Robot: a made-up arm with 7 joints.
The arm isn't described. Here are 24 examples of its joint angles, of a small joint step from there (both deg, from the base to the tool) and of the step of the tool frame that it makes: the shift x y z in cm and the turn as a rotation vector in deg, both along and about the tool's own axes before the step.
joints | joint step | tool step
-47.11 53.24 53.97 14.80 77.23 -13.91 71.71 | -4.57 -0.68 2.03 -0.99 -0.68 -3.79 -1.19 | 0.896 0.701 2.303 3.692 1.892 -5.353
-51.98 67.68 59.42 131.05 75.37 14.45 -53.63 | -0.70 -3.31 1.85 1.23 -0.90 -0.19 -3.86 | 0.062 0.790 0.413 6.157 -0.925 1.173
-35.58 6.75 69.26 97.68 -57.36 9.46 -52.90 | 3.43 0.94 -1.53 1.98 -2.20 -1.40 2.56 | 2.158 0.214 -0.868 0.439 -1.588 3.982
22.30 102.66 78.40 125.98 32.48 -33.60 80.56 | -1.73 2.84 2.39 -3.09 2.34 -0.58 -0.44 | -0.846 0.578 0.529 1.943 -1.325 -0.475
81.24 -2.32 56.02 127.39 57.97 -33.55 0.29 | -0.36 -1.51 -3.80 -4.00 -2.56 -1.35 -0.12 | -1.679 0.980 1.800 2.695 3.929 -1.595
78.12 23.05 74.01 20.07 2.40 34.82 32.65 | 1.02 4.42 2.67 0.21 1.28 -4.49 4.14 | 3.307 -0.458 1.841 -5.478 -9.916 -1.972
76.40 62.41 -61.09 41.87 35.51 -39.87 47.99 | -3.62 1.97 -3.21 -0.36 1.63 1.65 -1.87 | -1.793 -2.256 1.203 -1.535 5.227 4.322
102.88 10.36 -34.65 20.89 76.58 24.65 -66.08 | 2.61 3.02 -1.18 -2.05 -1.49 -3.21 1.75 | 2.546 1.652 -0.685 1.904 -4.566 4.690
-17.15 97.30 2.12 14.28 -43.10 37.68 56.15 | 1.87 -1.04 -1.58 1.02 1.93 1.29 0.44 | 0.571 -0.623 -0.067 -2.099 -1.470 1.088
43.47 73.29 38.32 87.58 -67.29 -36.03 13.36 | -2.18 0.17 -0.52 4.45 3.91 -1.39 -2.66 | 1.455 1.452 -0.450 6.767 -5.578 -0.010
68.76 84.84 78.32 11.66 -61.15 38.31 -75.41 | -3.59 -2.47 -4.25 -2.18 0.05 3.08 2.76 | -0.930 -1.088 2.796 -1.629 -7.543 -6.216
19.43 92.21 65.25 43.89 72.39 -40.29 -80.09 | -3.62 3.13 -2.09 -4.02 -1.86 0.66 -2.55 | -1.084 -0.089 0.525 -1.789 -4.697 -4.563
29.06 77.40 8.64 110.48 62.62 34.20 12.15 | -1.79 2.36 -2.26 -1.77 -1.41 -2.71 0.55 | -1.236 0.339 -0.693 0.234 2.618 -1.721
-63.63 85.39 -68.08 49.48 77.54 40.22 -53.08 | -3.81 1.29 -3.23 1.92 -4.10 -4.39 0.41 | -2.051 -1.116 -0.363 3.451 -6.068 -5.336
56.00 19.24 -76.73 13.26 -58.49 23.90 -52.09 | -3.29 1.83 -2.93 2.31 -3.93 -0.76 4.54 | 1.406 -0.591 2.314 -3.367 -8.079 -1.827
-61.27 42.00 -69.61 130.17 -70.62 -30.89 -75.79 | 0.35 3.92 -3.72 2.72 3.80 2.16 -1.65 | 1.519 0.316 -0.040 2.258 5.059 2.078
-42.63 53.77 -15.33 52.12 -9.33 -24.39 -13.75 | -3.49 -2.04 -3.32 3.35 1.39 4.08 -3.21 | 1.289 -3.583 1.010 -2.463 1.744 1.781
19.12 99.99 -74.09 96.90 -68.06 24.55 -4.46 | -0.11 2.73 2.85 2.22 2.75 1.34 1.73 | -1.655 0.553 0.283 -1.772 3.975 1.438
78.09 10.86 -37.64 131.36 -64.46 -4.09 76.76 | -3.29 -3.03 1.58 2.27 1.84 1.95 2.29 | 0.305 -0.012 0.848 0.936 -3.127 5.394
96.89 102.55 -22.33 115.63 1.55 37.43 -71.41 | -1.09 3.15 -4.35 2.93 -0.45 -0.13 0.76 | 0.493 0.358 1.930 -5.308 -4.646 0.359
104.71 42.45 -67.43 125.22 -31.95 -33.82 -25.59 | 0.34 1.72 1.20 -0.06 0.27 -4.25 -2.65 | -0.286 0.626 0.522 1.678 -2.719 0.377
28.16 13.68 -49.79 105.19 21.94 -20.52 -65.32 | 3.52 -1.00 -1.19 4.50 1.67 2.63 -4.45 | 2.508 -2.064 0.092 0.837 -0.441 4.003
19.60 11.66 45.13 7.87 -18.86 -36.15 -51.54 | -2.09 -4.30 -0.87 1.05 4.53 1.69 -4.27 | -1.882 -0.023 2.955 4.140 6.244 -0.973
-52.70 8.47 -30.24 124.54 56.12 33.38 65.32 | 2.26 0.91 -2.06 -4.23 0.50 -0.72 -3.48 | -0.797 1.360 0.554 4.396 0.987 2.741
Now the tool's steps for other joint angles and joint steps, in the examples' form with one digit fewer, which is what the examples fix.
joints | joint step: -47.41 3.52 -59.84 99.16 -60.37 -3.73 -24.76 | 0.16 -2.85 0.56 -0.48 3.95 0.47 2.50
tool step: 0.44 0.19 -1.13 -0.04 2.03 4.58
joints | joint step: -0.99 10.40 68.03 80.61 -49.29 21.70 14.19 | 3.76 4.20 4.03 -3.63 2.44 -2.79 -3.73
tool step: 0.39 2.08 -1.33 5.69 -1.96 6.17
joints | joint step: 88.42 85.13 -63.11 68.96 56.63 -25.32 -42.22 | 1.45 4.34 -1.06 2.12 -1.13 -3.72 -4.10
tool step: 0.89 2.00 -0.33 4.59 -5.02 0.04
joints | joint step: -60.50 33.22 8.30 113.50 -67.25 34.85 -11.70 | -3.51 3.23 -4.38 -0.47 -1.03 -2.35 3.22
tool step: 0.58 -1.29 1.93 -6.84 -8.60 -3.05
